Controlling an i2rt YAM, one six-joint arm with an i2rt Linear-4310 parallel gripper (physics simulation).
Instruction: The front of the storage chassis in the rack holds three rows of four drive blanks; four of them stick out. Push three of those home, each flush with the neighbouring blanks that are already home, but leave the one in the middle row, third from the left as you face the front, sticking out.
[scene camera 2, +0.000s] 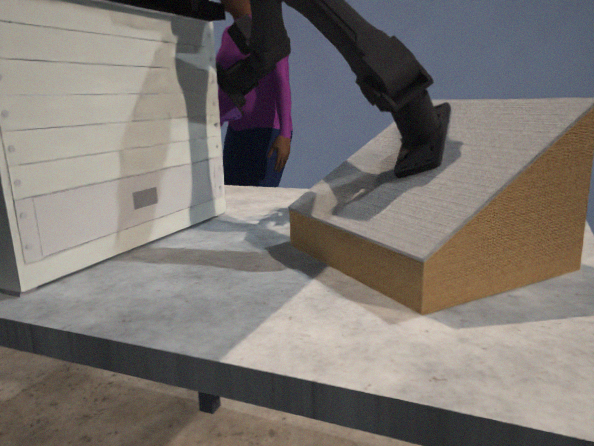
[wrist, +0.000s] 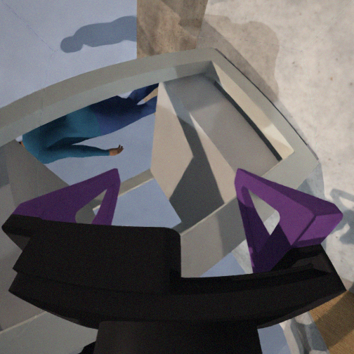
Observation:
In view: my gripper (wrist: 177, 174) and a pale rack (scene camera 2: 83, 194).
The pale rack also shows in the wrist view (wrist: 200, 139).

